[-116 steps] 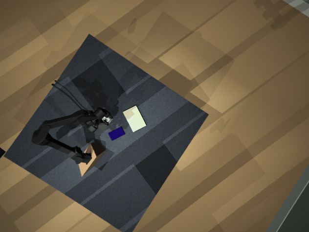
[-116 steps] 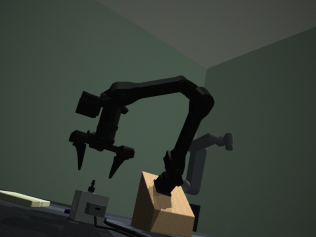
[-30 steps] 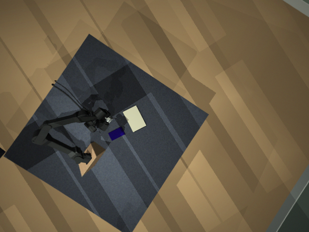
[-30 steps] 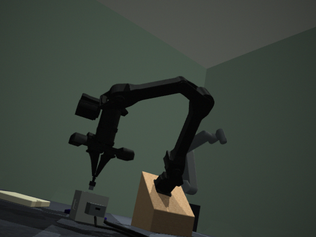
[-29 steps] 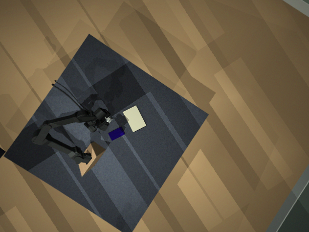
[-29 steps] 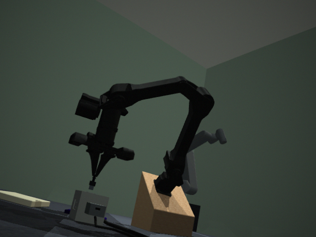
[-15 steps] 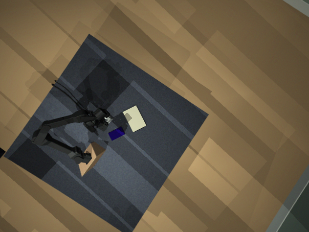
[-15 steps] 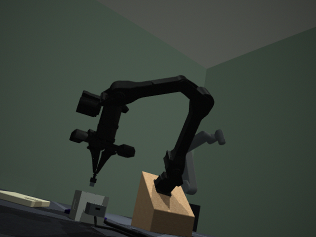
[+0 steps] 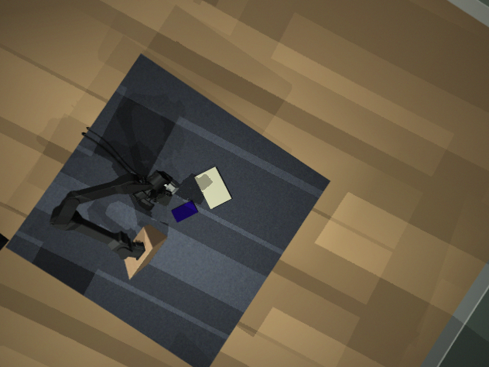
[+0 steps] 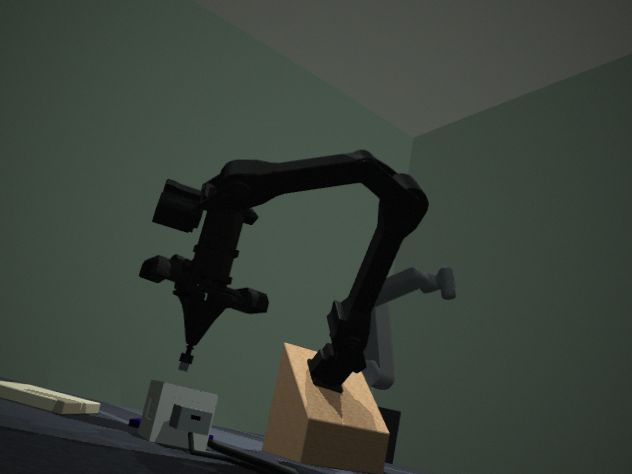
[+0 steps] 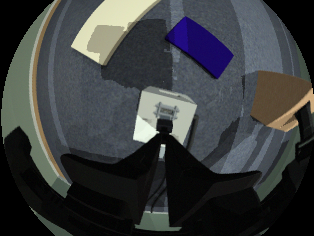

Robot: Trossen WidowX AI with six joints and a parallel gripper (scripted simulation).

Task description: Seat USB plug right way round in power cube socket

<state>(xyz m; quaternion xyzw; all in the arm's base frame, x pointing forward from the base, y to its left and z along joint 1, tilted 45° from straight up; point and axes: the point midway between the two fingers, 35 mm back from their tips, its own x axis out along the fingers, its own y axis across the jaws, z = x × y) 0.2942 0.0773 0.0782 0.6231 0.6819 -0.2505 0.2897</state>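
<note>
The USB plug lies 20 mm below my gripper tip. The rest, counted from my gripper tip: cream slab: 160 mm ahead, 180 mm to the right, 130 mm below; then dark blue flat piece: 50 mm behind, 140 mm to the right, 130 mm below.
</note>
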